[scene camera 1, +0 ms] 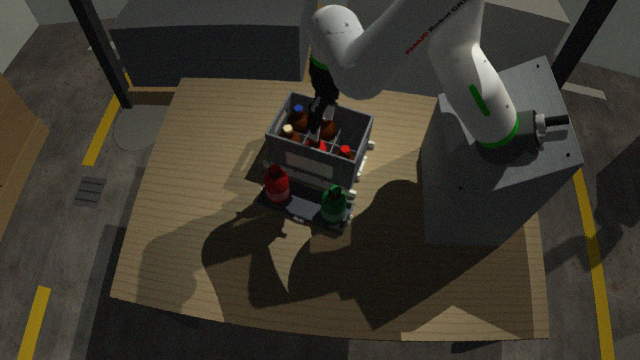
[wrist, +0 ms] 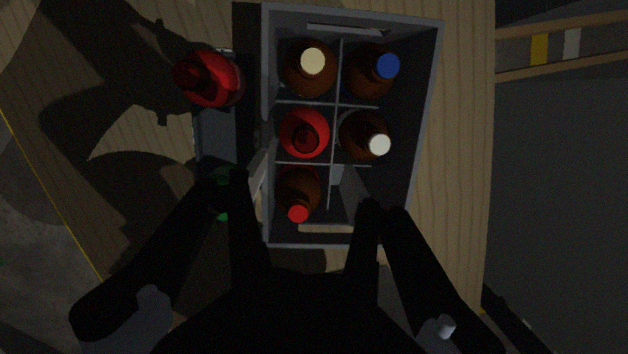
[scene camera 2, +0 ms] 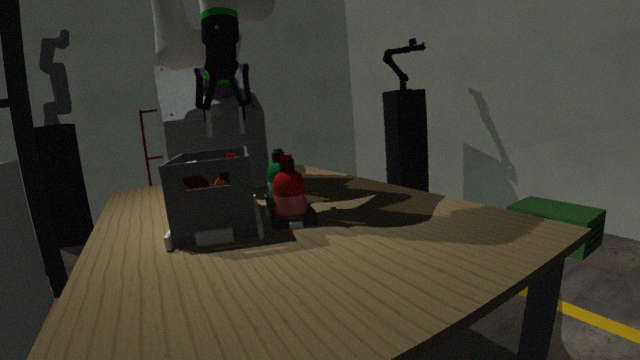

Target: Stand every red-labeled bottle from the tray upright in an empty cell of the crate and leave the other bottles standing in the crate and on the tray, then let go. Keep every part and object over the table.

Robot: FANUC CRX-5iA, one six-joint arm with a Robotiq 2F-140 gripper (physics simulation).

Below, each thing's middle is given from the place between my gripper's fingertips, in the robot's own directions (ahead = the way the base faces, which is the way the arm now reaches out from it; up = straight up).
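Relative to the red-capped bottle [wrist: 298, 193], my hand is 130 mm above and 80 mm past it. Green bottle [scene camera 1: 333, 200], from my hand: 130 mm below, 130 mm to the left, 90 mm behind.
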